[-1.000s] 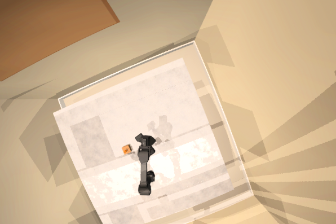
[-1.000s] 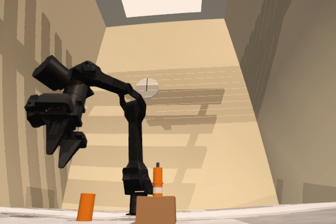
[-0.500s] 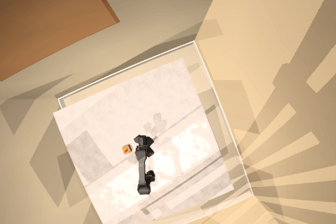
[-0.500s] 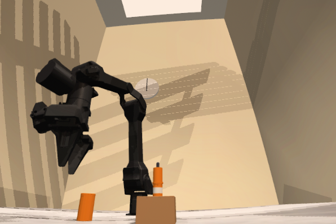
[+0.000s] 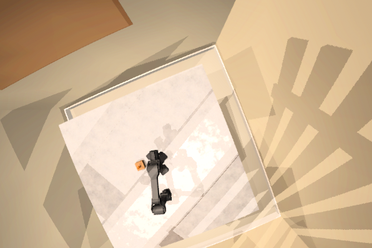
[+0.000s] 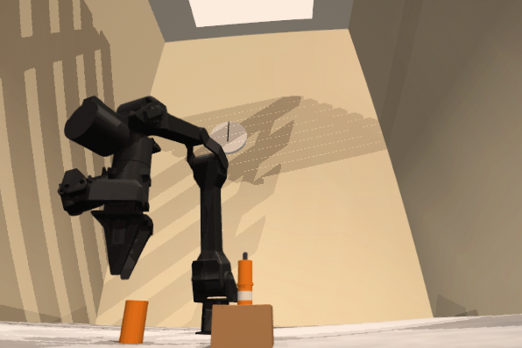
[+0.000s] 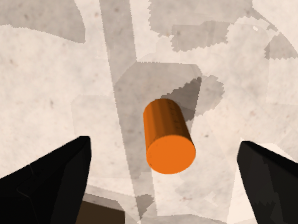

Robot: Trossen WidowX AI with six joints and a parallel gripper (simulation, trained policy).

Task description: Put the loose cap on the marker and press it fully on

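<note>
The orange cap lies 2 cm behind my gripper tip, 2 cm to the left of it and 5 cm below it. From my gripper tip the other things lie so: brown holder block (1 cm ahead, 16 cm to the left, 5 cm below).
</note>
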